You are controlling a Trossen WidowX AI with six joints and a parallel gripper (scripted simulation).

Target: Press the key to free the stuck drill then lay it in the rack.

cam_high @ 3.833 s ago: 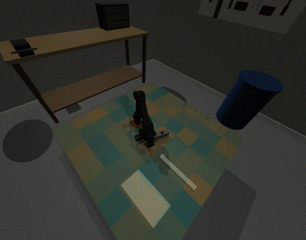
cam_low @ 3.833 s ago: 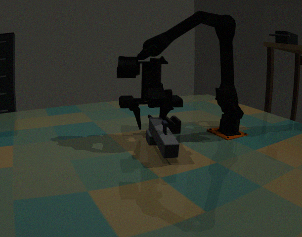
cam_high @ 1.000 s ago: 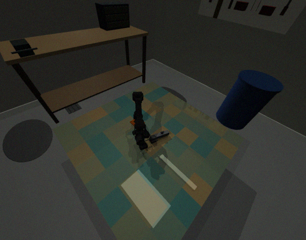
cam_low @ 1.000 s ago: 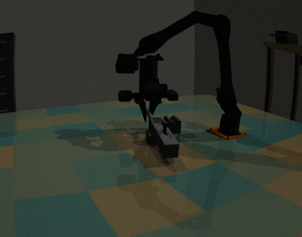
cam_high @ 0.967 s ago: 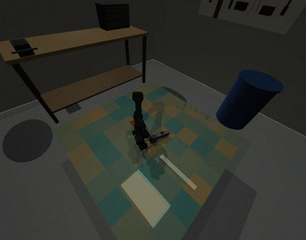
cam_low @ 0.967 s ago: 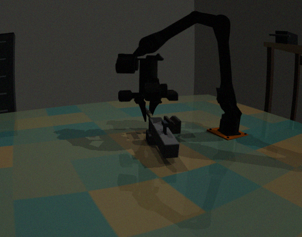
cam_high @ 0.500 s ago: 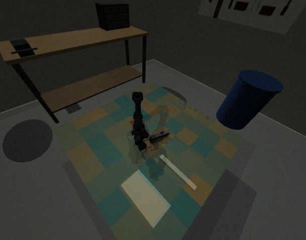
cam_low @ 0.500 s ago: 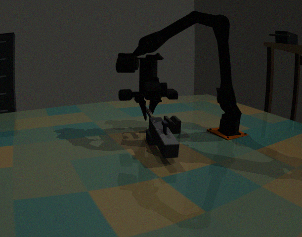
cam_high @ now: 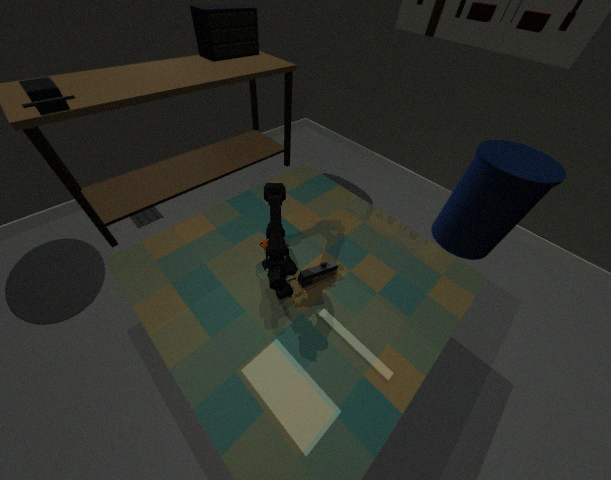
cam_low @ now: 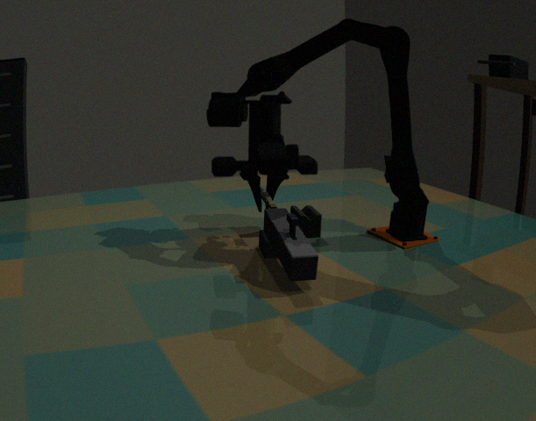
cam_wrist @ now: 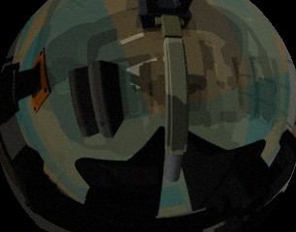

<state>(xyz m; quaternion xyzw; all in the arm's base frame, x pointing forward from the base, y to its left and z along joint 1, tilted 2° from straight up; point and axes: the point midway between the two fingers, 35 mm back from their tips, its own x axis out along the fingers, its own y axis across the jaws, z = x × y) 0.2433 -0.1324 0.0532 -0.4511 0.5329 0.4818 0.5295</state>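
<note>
Now: gripper tip 70 mm past the dark rack, 40 mm to the right of it and 10 mm above it. From my gripper tip the other things lie so: short key (30 mm ahead, 220 mm to the left, 20 mm above); drill (40 mm to the left, 30 mm above); long grey block (30 mm ahead, 200 mm to the left).
</note>
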